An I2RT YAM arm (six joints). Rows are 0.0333 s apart.
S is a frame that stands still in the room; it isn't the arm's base.
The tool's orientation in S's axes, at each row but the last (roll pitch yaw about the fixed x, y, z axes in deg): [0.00, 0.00, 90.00]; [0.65, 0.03, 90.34]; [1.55, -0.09, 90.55]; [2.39, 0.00, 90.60]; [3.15, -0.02, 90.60]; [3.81, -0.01, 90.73]
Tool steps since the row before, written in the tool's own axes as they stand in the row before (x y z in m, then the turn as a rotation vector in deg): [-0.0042, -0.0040, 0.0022, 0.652, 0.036, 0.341]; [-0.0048, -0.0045, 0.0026, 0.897, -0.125, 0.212]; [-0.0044, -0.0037, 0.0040, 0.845, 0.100, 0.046]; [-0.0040, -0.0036, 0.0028, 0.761, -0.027, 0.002]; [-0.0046, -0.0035, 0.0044, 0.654, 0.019, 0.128]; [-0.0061, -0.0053, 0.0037, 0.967, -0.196, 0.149]
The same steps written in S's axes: [0.0040, -0.0042, 0.0022, -0.036, 0.652, 0.341]; [0.0046, -0.0048, 0.0026, 0.122, 0.898, 0.210]; [0.0038, -0.0044, 0.0039, -0.107, 0.844, 0.050]; [0.0038, -0.0040, 0.0026, 0.019, 0.761, 0.001]; [0.0038, -0.0046, 0.0042, -0.019, 0.654, 0.129]; [0.0056, -0.0060, 0.0033, 0.193, 0.970, 0.136]
